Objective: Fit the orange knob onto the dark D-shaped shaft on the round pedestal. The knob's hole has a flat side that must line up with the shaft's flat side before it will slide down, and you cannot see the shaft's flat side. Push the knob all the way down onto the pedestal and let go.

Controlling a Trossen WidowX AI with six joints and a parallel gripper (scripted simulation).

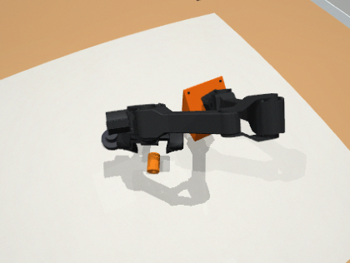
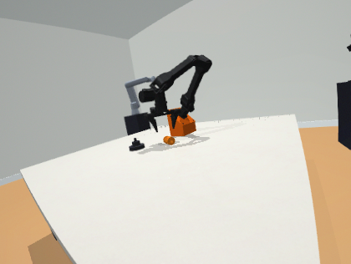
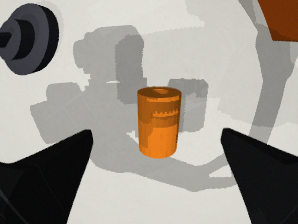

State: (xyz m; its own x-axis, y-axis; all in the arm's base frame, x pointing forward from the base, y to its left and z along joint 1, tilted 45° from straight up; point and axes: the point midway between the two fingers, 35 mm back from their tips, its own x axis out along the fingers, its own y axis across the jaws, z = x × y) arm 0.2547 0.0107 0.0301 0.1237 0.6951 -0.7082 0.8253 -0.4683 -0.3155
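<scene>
The orange knob is 50 mm below my gripper tip, 10 mm to the left of it and 10 mm ahead of it. The rest, counted from my gripper tip: round pedestal: 150 mm to the right, 80 mm ahead, 40 mm below.
</scene>
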